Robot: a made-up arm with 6 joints.
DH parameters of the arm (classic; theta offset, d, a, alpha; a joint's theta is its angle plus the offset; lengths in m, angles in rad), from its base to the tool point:
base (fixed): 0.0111 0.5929 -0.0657 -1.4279
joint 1: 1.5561 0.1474 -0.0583 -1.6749
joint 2: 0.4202 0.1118 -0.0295 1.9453
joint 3: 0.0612 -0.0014 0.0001 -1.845
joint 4: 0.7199 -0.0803 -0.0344 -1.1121
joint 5: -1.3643 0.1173 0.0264 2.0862
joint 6: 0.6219 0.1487 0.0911 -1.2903
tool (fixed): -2.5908 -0.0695 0 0
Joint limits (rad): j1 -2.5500..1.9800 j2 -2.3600..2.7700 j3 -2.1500..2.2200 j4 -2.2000..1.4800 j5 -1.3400..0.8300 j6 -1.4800..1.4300
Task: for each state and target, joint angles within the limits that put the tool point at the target. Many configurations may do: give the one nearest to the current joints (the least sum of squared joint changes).
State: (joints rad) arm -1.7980 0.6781 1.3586 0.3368 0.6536 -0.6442
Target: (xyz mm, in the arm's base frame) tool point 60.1 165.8 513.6
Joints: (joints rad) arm -2.5368 0.9432 1.1250 0.3890 0.7847 -0.9809
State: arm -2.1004 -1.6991 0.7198 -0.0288 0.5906 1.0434
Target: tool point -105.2 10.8 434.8
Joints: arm -1.9583 -1.6978 1.1708 -0.0857 0.6295 0.2985
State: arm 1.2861 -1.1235 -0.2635 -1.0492 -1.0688 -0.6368
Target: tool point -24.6 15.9 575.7
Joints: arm 1.2319 -1.4512 0.3305 -1.3649 -1.2015 -1.0017
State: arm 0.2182 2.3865 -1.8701 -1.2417 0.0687 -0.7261
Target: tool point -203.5 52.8 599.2
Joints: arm -0.1685 2.3067 -1.8248 -0.7591 0.1800 -1.0274
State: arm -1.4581 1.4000 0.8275 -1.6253 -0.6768 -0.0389
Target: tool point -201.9 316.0 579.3
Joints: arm -1.4915 1.6163 0.7606 -1.4079 -0.5375 -0.1670
